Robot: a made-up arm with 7 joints. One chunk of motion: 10 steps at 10 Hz.
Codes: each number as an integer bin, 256 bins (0 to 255) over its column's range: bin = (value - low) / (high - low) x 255, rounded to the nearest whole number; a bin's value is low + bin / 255 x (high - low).
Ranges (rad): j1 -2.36..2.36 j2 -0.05..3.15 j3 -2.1..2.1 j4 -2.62..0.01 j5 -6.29..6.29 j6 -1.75..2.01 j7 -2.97..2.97
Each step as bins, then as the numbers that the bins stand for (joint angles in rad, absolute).
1 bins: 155 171 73 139 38 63 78
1 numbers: 0.5090 2.0959 -0.8976 -1.1864 -4.4153 -0.8211 -1.1531
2 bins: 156 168 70 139 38 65 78
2 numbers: 0.5275 2.0582 -0.9471 -1.1864 -4.4153 -0.7916 -1.1531
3 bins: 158 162 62 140 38 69 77
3 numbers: 0.5645 1.9829 -1.0788 -1.1761 -4.4153 -0.7326 -1.1764
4 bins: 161 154 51 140 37 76 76
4 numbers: 0.6201 1.8825 -1.2600 -1.1761 -4.4647 -0.6294 -1.1996
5 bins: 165 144 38 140 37 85 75
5 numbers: 0.6941 1.7571 -1.4741 -1.1761 -4.4647 -0.4967 -1.2229
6 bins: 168 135 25 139 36 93 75
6 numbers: 0.7496 1.6441 -1.6882 -1.1864 -4.5140 -0.3787 -1.2229
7 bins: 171 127 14 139 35 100 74
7 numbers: 0.8052 1.5437 -1.8694 -1.1864 -4.5633 -0.2755 -1.2462
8 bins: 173 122 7 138 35 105 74
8 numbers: 0.8422 1.4810 -1.9847 -1.1967 -4.5633 -0.2018 -1.2462
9 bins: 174 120 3 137 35 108 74
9 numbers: 0.8607 1.4559 -2.0506 -1.2070 -4.5633 -0.1575 -1.2462
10 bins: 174 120 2 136 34 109 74
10 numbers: 0.8607 1.4559 -2.0671 -1.2173 -4.6127 -0.1428 -1.2462
